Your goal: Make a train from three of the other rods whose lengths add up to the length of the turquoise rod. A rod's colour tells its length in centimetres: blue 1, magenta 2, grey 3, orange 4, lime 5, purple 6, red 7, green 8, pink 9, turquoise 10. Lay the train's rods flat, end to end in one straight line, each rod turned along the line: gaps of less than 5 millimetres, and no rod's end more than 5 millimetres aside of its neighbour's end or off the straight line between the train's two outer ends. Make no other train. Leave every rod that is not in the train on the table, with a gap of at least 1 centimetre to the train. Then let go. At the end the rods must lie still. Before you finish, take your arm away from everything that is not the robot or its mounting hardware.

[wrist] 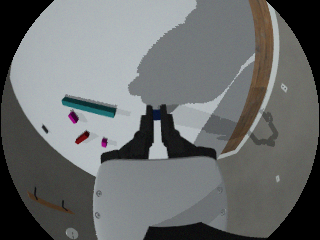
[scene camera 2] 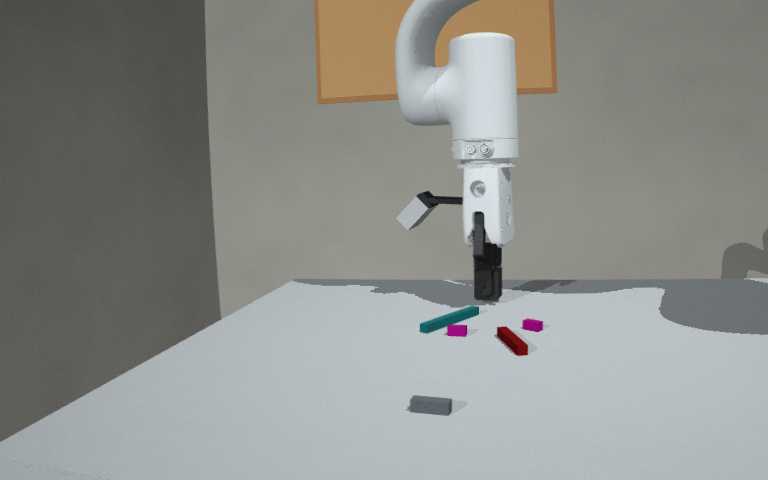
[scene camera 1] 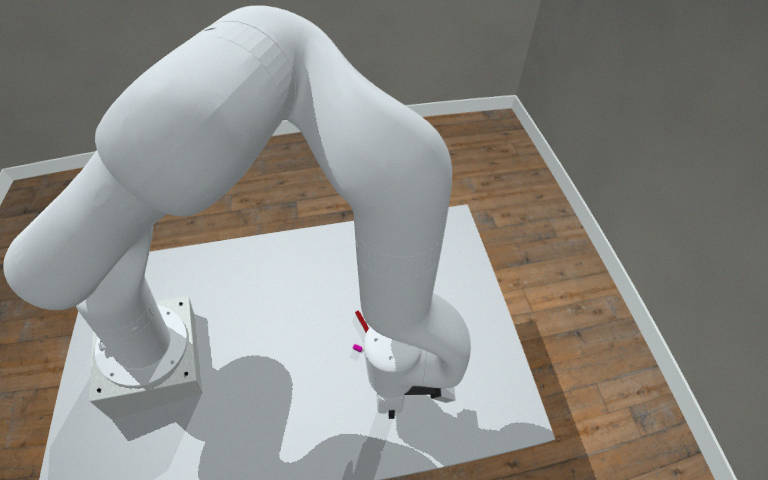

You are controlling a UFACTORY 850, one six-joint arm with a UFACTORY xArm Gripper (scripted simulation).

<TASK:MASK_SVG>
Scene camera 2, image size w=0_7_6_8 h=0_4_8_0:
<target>grey rod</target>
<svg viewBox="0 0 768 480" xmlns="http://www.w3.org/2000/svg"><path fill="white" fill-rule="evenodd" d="M410 399L410 412L449 416L452 411L452 398L413 395Z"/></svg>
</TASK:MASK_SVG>
